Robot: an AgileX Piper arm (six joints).
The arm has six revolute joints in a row. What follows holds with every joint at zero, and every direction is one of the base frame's.
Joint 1 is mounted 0.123 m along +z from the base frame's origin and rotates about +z.
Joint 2 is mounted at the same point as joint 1 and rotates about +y.
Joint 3 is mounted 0.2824 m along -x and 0.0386 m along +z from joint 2 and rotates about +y.
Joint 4 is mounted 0.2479 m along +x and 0.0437 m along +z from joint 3 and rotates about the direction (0.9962, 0, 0.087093).
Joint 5 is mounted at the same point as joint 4 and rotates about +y.
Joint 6 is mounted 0.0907 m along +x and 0.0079 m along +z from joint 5 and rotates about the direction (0.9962, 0, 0.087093).
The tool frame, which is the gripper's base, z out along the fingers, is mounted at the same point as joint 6; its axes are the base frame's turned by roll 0, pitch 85.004 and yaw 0 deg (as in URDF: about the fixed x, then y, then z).
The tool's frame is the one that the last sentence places.
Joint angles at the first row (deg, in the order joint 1, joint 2, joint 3, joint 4, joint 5, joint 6):
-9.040, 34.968, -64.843, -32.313, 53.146, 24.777
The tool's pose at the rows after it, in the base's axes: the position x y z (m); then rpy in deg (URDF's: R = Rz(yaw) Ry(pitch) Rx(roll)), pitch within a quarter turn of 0, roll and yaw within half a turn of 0:
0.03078 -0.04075 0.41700 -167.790 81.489 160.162
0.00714 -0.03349 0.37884 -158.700 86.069 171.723
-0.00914 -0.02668 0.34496 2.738 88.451 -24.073
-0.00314 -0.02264 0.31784 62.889 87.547 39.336
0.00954 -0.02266 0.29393 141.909 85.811 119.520
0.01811 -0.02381 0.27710 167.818 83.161 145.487
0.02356 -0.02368 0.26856 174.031 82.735 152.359
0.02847 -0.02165 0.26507 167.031 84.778 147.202
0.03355 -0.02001 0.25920 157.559 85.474 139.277
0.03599 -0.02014 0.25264 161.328 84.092 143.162
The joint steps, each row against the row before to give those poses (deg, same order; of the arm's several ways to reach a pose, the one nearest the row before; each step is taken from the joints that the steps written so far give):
-0.006, -11.043, 12.216, 0.439, -5.738, -0.231
0.005, -10.950, 9.988, 0.872, -4.475, -0.855
-0.002, -10.082, 8.265, 1.729, -4.333, -0.456
0.002, -3.769, 6.131, 3.801, -2.912, -0.189
0.001, -0.107, 4.761, 2.003, -0.548, -0.135
0.001, 0.462, 3.253, 0.088, -0.263, -0.368
-0.005, 0.256, 2.087, 0.009, -1.873, -0.254
0.007, 0.002, 1.762, 0.652, -4.279, 0.013
-0.007, 0.239, 1.902, 0.911, -3.383, -0.014
0.003, 0.237, 1.129, 0.404, 0.005, 0.005

